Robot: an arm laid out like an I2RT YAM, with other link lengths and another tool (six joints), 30 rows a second.
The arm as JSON. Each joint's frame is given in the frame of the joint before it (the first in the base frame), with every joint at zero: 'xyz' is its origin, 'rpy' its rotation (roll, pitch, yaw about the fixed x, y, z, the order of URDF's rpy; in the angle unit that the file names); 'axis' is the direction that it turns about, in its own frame. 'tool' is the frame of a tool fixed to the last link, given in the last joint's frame.
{
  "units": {
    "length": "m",
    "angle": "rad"
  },
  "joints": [
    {
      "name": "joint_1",
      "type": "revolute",
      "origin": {
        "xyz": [
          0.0,
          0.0,
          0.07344
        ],
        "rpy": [
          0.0,
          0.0,
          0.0
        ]
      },
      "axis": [
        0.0,
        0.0,
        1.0
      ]
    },
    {
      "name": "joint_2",
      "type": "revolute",
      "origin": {
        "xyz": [
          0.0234,
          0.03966,
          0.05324
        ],
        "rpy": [
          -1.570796,
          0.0,
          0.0
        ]
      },
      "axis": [
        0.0,
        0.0,
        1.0
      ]
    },
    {
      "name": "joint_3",
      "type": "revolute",
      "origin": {
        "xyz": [
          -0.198,
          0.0,
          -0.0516
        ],
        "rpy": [
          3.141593,
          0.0,
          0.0
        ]
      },
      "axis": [
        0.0,
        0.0,
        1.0
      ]
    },
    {
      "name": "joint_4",
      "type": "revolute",
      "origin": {
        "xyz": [
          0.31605,
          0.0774,
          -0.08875
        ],
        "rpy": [
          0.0,
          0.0,
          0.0
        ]
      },
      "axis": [
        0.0,
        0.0,
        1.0
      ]
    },
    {
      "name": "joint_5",
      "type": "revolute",
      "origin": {
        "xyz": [
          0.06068,
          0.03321,
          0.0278
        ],
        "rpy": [
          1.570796,
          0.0,
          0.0
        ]
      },
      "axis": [
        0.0,
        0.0,
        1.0
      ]
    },
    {
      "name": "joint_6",
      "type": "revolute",
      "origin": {
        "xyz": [
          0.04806,
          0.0,
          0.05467
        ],
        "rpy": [
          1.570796,
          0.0,
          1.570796
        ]
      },
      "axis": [
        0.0,
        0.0,
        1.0
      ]
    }
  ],
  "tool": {
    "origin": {
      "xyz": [
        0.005,
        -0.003,
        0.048
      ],
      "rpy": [
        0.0,
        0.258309,
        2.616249
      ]
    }
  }
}
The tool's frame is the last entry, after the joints.
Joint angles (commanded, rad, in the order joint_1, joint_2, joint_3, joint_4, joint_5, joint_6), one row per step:
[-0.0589, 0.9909, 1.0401, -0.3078, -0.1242, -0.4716]
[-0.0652, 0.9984, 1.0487, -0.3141, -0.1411, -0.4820]
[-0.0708, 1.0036, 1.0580, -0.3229, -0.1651, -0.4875]
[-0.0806, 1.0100, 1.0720, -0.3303, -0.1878, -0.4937]
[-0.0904, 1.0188, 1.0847, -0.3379, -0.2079, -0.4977]
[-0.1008, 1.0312, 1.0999, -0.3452, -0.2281, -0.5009]
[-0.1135, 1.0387, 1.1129, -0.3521, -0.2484, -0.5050]
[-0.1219, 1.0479, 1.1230, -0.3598, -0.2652, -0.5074]
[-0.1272, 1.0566, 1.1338, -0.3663, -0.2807, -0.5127]
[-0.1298, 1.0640, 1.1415, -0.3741, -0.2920, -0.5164]
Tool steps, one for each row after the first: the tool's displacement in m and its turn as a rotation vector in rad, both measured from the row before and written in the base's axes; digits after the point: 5 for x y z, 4 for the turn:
[0.00102, -0.00075, 0.00046, -0.0053, 0.0042, 0.0127]
[0.00030, 0.00020, 0.00124, 0.0013, 0.0038, 0.0190]
[0.00055, -0.00153, 0.00317, 0.0000, -0.0013, 0.0137]
[0.00106, -0.00184, 0.00169, 0.0018, 0.0028, 0.0106]
[0.00171, -0.00216, 0.00160, 0.0028, 0.0036, 0.0099]
[0.00082, -0.00296, 0.00238, 0.0018, 0.0002, 0.0079]
[0.00113, -0.00173, 0.00033, 0.0031, 0.0059, 0.0084]
[0.00098, -0.00066, 0.00099, -0.0001, 0.0030, 0.0110]
[0.00073, -0.00001, -0.00017, 0.0007, 0.0064, 0.0092]

